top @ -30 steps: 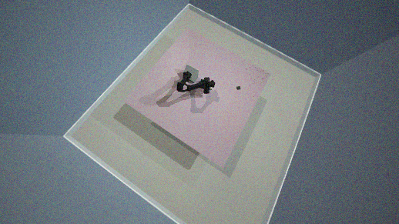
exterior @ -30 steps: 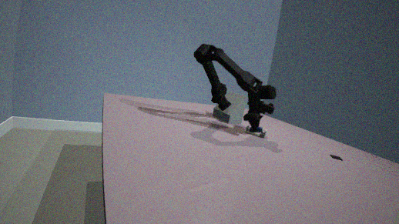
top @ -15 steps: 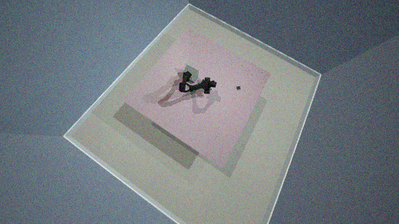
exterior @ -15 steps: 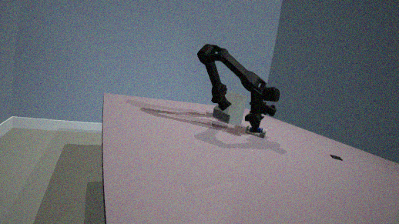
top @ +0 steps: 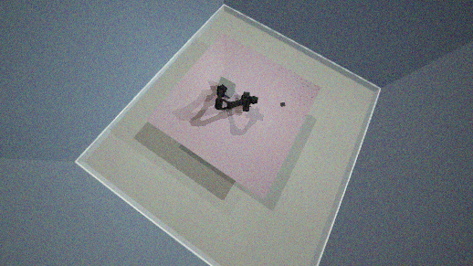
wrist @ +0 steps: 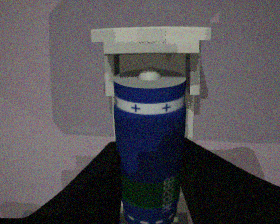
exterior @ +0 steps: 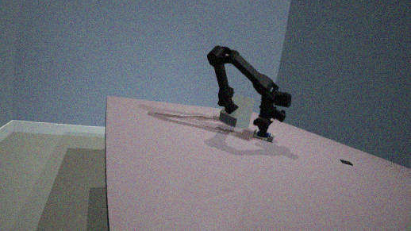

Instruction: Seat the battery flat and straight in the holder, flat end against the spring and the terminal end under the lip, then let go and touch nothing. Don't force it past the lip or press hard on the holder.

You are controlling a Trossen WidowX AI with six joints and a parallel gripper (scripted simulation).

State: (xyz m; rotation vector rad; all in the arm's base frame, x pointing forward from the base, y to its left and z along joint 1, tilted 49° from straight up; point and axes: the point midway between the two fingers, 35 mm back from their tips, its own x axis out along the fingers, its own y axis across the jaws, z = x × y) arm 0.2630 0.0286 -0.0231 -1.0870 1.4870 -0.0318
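Right now my gripper tip is 1 cm below the battery. The rest, counted from my gripper tip: dark remote cover (30 cm ahead, 24 cm to the left, 1 cm below).
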